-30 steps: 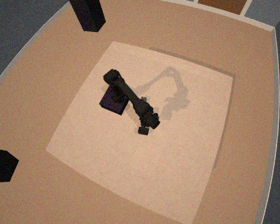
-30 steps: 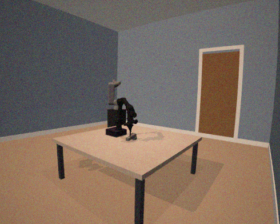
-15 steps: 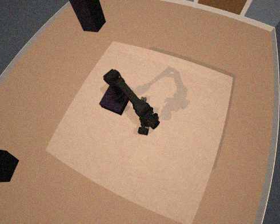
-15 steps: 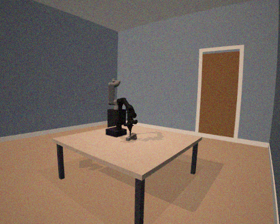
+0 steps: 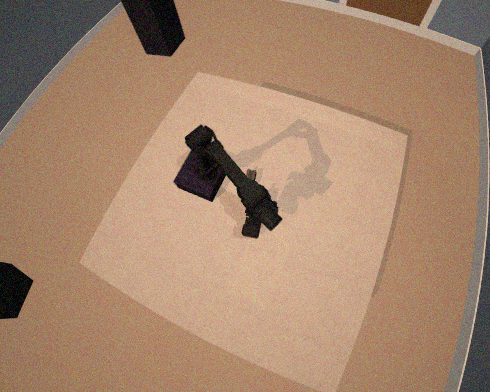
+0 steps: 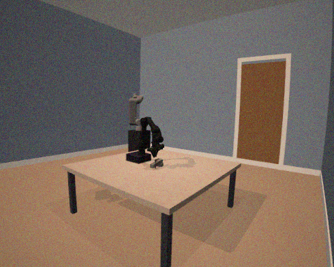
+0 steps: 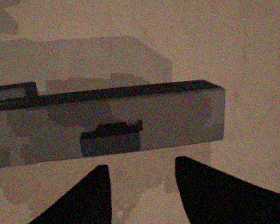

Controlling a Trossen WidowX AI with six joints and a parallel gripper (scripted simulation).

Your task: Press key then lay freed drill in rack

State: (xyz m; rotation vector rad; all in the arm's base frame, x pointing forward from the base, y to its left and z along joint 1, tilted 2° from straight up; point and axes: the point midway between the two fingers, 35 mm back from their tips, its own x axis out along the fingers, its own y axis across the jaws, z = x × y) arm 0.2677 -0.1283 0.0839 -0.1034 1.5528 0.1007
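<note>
Right now the drill is 90 mm to the left of my gripper tip, 60 mm below it and 10 mm behind it. From my gripper tip the other things lie so: dark block (190 mm to the left, 100 mm behind, 90 mm below).
</note>
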